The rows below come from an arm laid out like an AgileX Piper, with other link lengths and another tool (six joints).
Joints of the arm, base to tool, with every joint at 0 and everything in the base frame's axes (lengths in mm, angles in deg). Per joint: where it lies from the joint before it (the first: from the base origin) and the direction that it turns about. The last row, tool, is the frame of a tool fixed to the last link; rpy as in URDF.
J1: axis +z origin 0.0 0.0 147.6
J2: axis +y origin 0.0 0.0 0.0
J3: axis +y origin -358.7 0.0 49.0
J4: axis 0.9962 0 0.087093 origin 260.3 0.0 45.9
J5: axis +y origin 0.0 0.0 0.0
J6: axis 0.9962 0 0.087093 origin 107.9 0.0 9.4
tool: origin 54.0 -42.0 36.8 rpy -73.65 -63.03 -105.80
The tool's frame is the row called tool.
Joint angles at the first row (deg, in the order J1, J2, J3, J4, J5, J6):
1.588 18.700 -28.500 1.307 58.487 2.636
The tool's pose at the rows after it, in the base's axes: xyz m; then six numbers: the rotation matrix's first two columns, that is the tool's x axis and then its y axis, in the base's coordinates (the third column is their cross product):
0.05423 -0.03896 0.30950 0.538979 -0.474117 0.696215 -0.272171 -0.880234 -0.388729
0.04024 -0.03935 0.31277 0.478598 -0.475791 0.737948 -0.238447 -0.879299 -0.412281
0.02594 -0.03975 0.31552 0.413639 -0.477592 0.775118 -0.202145 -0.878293 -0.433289
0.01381 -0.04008 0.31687 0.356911 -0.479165 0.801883 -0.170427 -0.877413 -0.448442
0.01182 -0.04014 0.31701 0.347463 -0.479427 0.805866 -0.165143 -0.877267 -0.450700
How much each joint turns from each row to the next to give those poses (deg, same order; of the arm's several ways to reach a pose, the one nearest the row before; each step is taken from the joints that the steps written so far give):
-0.002 -4.297 0.000 0.050 0.002 -0.003
0.001 -4.927 0.104 -0.002 -0.001 0.002
0.002 -4.918 -0.001 -0.001 0.001 0.001
-0.003 -4.122 0.000 0.002 0.000 -0.002
0.002 -0.673 0.000 -0.002 0.000 0.002

